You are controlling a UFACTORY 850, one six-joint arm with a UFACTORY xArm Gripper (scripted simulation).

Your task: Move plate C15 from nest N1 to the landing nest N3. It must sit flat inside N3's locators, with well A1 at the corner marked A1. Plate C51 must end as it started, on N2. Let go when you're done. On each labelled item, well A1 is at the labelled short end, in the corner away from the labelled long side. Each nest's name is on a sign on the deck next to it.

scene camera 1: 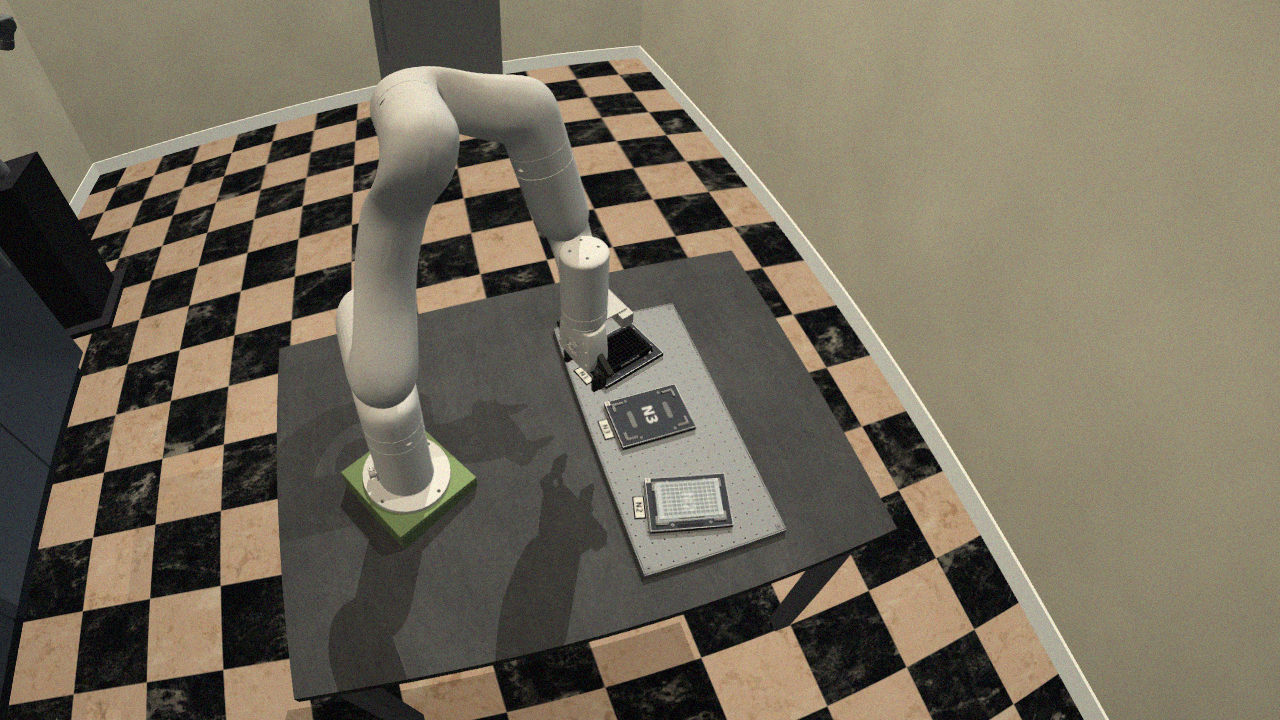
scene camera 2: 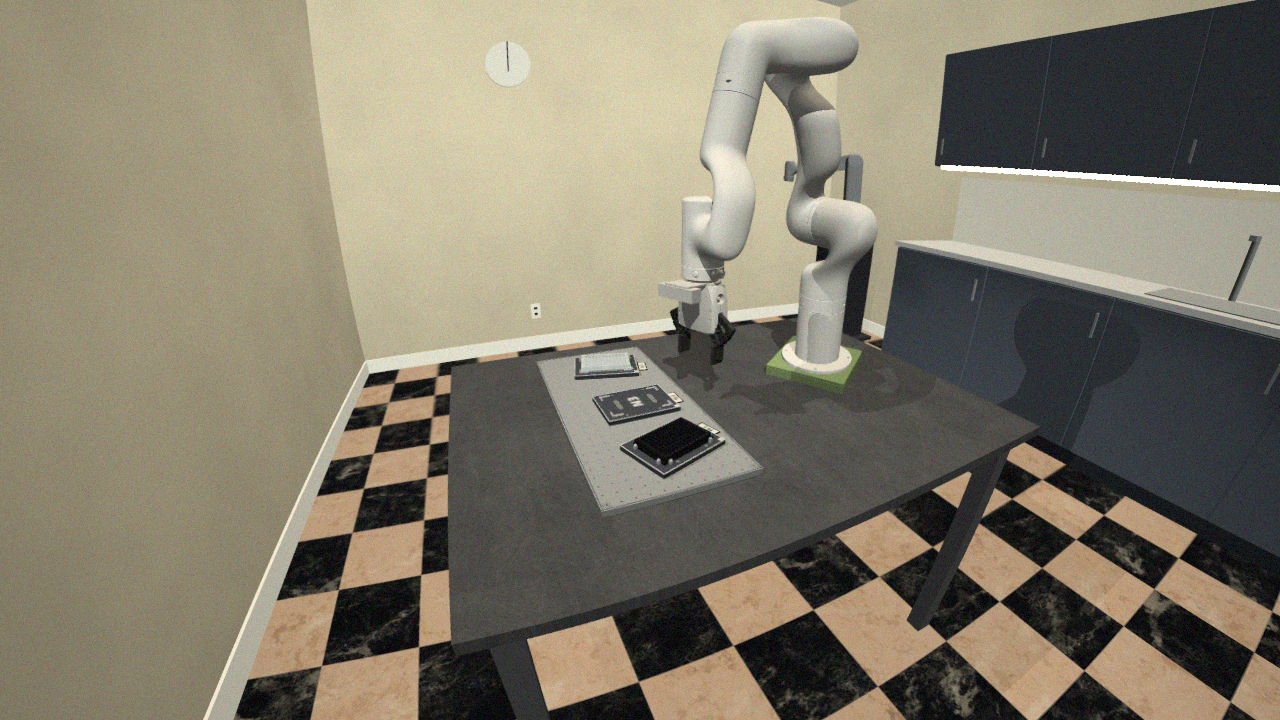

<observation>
In view: my gripper (scene camera 2: 699,356), a black plate C15 (scene camera 2: 663,447) and a white plate C51 (scene camera 1: 702,496).
The black plate C15 also shows in scene camera 1 (scene camera 1: 626,346). The white plate C51 shows as well in scene camera 2 (scene camera 2: 615,361).
</observation>
